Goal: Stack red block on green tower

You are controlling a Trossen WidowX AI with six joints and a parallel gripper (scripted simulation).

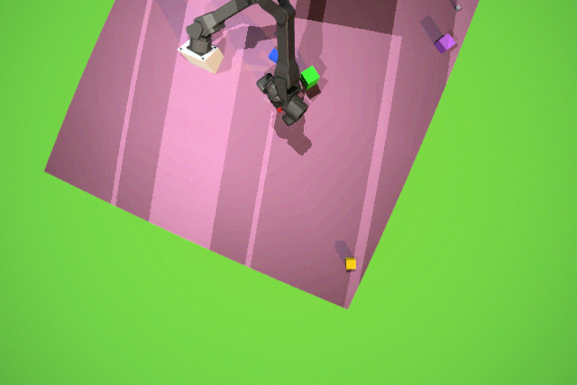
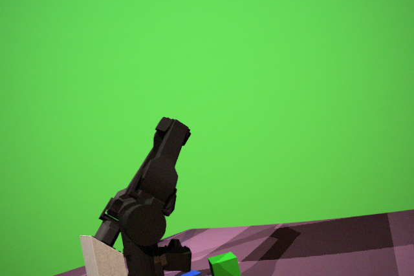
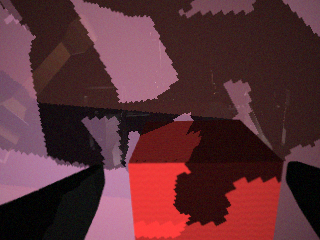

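Now: gripper tip 1 cm below the red block. Round my gripper tip: blue block: 14 cm to the left, 10 cm behind, 1 cm above; then yellow block: 52 cm ahead, 37 cm to the right, 1 cm above; then small white piece: 15 cm to the left, 7 cm behind.
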